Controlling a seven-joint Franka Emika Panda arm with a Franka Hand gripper.
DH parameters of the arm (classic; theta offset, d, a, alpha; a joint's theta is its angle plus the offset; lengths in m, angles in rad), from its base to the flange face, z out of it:
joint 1: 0 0.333 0 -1.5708
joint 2: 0 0 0 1.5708
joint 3: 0 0.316 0.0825 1.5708
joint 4: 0 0 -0.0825 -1.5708
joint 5: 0 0.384 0 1.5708
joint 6: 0 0 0.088 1.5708
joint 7: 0 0.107 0 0
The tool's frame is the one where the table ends.
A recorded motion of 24 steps. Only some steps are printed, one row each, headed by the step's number.
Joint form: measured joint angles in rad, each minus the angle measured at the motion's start. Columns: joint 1, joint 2, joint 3, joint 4, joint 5, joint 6, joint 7.
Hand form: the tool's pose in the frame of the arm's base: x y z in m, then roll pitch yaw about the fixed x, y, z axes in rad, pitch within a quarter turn. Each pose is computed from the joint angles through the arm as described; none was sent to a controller.
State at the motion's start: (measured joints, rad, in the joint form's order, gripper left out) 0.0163 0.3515 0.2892 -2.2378 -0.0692 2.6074 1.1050
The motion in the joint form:
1: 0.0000 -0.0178 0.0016 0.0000 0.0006 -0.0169 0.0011
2: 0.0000 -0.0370 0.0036 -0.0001 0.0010 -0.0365 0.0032
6: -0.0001 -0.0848 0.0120 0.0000 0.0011 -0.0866 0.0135
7: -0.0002 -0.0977 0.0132 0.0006 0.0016 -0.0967 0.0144
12: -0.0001 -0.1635 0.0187 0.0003 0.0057 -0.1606 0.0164
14: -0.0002 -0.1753 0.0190 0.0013 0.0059 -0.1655 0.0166
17: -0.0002 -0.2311 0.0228 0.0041 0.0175 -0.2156 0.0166
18: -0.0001 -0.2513 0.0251 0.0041 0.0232 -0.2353 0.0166
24: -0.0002 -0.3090 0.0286 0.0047 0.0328 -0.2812 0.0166
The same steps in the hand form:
1: 0.5231 0.1689 0.2282 -3.0839 0.0339 -0.7569
2: 0.5227 0.1693 0.2366 -3.0876 0.0297 -0.7565
6: 0.5206 0.1721 0.2575 -3.0976 0.0198 -0.7570
7: 0.5205 0.1724 0.2636 -3.0968 0.0152 -0.7569
12: 0.5168 0.1731 0.2922 -3.1068 -0.0007 -0.7551
14: 0.5171 0.1731 0.2983 -3.1020 -0.0073 -0.7553
17: 0.5137 0.1735 0.3238 -3.1018 -0.0191 -0.7597
18: 0.5115 0.1741 0.3324 -3.1035 -0.0211 -0.7613
24: 0.5059 0.1743 0.3580 -3.1004 -0.0359 -0.7648

